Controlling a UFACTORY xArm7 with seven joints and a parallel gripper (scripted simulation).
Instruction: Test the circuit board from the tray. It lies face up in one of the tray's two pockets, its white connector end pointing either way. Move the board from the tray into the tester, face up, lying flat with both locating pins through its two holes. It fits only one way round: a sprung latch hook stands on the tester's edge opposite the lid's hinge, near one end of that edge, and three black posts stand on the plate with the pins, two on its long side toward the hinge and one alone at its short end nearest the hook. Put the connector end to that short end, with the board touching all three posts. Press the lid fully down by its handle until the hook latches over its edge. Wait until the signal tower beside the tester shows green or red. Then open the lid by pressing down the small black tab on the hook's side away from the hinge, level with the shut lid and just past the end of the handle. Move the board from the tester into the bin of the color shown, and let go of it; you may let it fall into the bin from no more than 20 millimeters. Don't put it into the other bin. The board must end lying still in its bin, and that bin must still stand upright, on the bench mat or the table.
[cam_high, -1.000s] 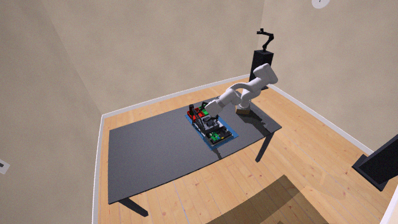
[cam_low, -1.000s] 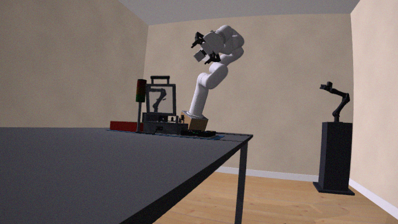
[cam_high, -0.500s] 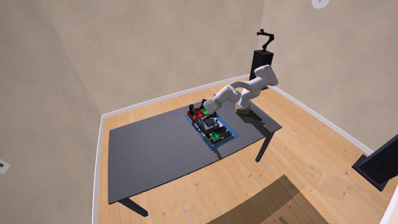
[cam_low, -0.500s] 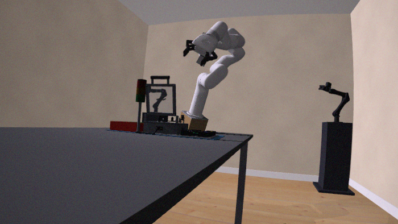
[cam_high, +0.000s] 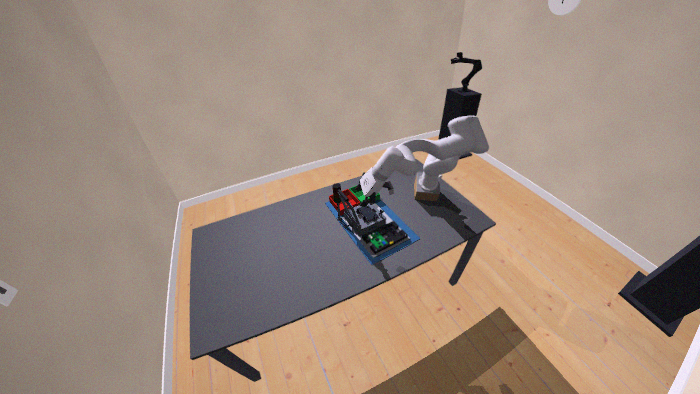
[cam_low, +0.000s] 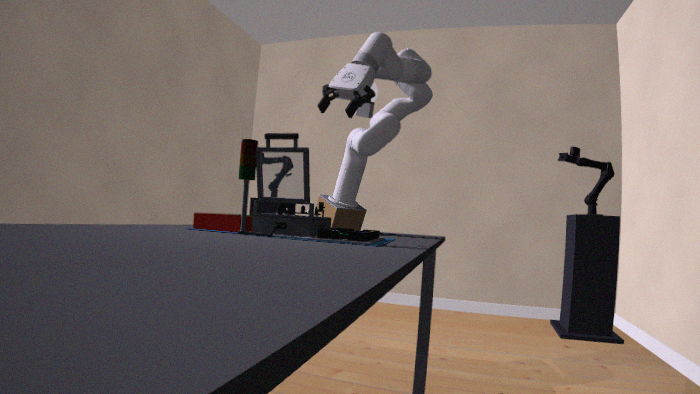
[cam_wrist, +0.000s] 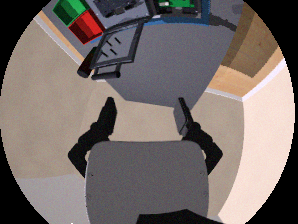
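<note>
My gripper is now 32 cm above the green circuit board, 9 cm past it and 2 cm to the right of it. From my hand the other things lie so: red bin: 34 cm to the right, 33 cm below, 4 cm behind; then tester plate: 27 cm below, 14 cm to the right, 10 cm behind; then clear lid: 16 cm below, 14 cm to the right, 2 cm ahead.
</note>
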